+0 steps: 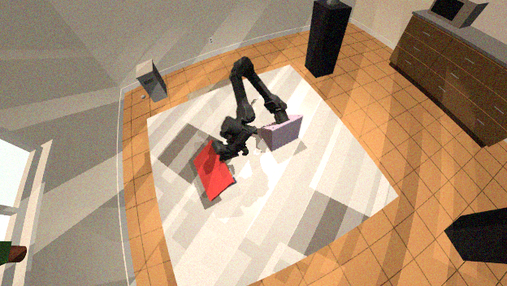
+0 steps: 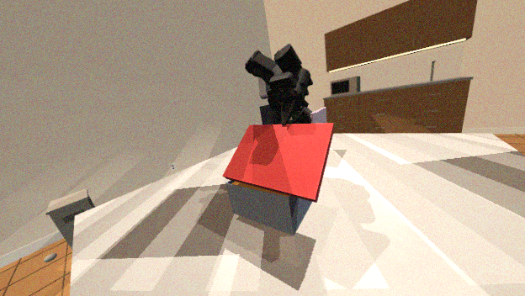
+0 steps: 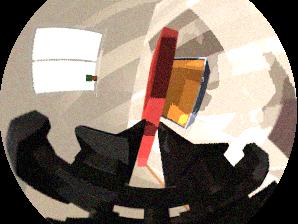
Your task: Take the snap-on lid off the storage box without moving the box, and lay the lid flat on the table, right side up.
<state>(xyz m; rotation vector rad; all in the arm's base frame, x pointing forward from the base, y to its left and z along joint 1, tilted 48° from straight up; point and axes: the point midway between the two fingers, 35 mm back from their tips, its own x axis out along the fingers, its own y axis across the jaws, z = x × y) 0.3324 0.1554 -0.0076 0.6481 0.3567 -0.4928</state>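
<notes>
Now: gripper tip 70 mm short of the red lid, 10 mm to the right of it and 50 mm above it. Also, from my gripper tip: storage box (60 mm ahead, 40 mm to the right, 180 mm below).
</notes>
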